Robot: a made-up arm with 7 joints. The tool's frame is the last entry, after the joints.
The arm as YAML. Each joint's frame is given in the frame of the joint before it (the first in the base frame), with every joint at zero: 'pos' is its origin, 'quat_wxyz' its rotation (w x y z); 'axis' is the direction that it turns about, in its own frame. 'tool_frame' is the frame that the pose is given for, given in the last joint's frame.
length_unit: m
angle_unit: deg
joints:
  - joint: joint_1
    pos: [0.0, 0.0, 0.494]
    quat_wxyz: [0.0, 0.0, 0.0, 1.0]
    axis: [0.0, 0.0, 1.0]
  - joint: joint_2
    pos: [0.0, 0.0, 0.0]
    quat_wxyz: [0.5, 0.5, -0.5, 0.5]
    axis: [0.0, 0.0, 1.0]
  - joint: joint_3
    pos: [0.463, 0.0, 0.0]
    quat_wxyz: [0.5, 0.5, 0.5, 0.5]
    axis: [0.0, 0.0, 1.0]
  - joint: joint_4
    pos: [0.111, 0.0, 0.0]
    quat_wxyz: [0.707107, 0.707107, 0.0, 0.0]
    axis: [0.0, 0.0, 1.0]
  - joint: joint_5
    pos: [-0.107, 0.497, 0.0]
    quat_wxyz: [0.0, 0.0, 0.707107, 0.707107]
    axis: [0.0, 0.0, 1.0]
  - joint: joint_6
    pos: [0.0, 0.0, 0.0]
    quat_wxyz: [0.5, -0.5, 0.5, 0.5]
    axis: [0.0, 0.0, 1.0]
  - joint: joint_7
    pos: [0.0, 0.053, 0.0]
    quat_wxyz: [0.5, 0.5, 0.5, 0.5]
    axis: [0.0, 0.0, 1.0]
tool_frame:
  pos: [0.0, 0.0, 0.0]
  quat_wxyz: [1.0, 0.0, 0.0, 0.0]
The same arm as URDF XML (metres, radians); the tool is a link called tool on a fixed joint. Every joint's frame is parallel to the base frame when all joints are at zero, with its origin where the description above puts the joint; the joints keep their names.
<robot name="arm">
<joint name="tool_joint" type="fixed"><parent link="link7"/><child link="tool"/><origin xyz="0.0000 0.0000 0.0000" rpy="3.1416 0.0000 0.0000"/></joint>
<joint name="joint_7" type="continuous"><parent link="link6"/><child link="link7"/><origin xyz="0.0530 0.0000 0.0000" rpy="0.0000 0.0000 0.0000"/><axis xyz="0 0 -1"/></joint>
<joint name="joint_6" type="continuous"><parent link="link5"/><child link="link6"/><origin xyz="0.0000 0.0000 0.0000" rpy="0.0000 0.0000 0.0000"/><axis xyz="0 -1 0"/></joint>
<joint name="joint_5" type="continuous"><parent link="link4"/><child link="link5"/><origin xyz="-0.1070 0.0000 0.4970" rpy="0.0000 0.0000 0.0000"/><axis xyz="0 0 1"/></joint>
<joint name="joint_4" type="continuous"><parent link="link3"/><child link="link4"/><origin xyz="0.1110 0.0000 0.0000" rpy="0.0000 0.0000 0.0000"/><axis xyz="0 -1 0"/></joint>
<joint name="joint_3" type="continuous"><parent link="link2"/><child link="link3"/><origin xyz="0.0000 0.0000 0.4630" rpy="0.0000 0.0000 0.0000"/><axis xyz="0 0 1"/></joint>
<joint name="joint_2" type="continuous"><parent link="link1"/><child link="link2"/><origin xyz="0.0000 0.0000 0.0000" rpy="0.0000 0.0000 0.0000"/><axis xyz="0 1 0"/></joint>
<joint name="joint_1" type="continuous"><parent link="base_link"/><child link="link1"/><origin xyz="0.0000 0.0000 0.4940" rpy="0.0000 0.0000 0.0000"/><axis xyz="0 0 1"/></joint>
<link name="base_link"/>
<link name="link1"/>
<link name="link2"/>
<link name="link3"/>
<link name="link4"/>
<link name="link5"/>
<link name="link6"/>
<link name="link7"/>
<link name="tool"/>
</robot>

